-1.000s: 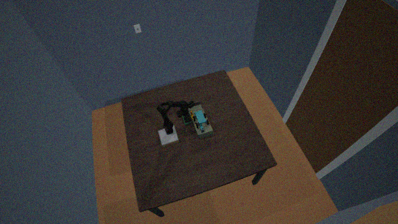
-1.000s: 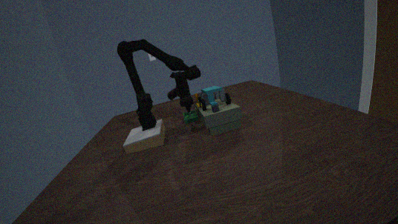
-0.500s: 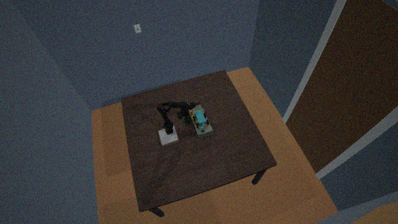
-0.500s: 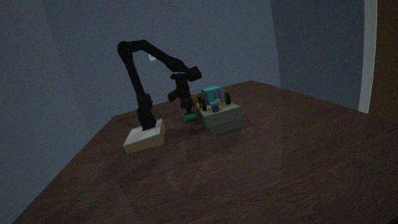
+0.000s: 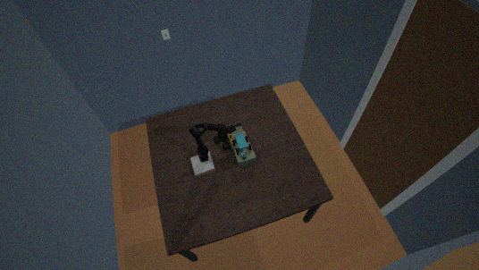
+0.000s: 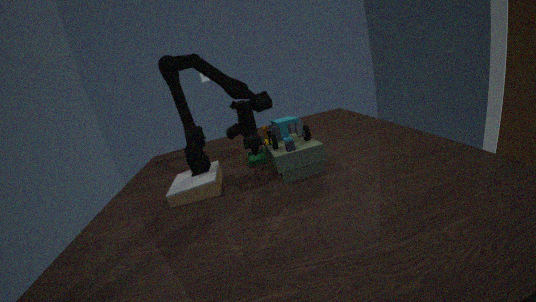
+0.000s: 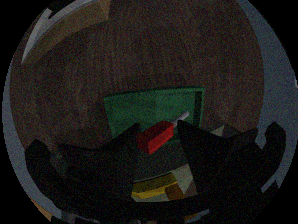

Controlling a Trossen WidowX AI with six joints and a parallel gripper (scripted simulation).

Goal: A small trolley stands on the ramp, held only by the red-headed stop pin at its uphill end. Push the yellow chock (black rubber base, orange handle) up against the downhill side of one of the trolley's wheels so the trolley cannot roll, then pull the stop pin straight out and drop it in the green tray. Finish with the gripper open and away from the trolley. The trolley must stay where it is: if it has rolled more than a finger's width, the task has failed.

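Right now my gripper tip is 1 cm to the right of the red-headed stop pin. Also, from my gripper tip: grey-green ramp block 12 cm ahead, 10 cm to the right, 2 cm above; then green tray 4 cm below, 1 cm to the left; then yellow chock 6 cm ahead, 5 cm above, 2 cm to the right.
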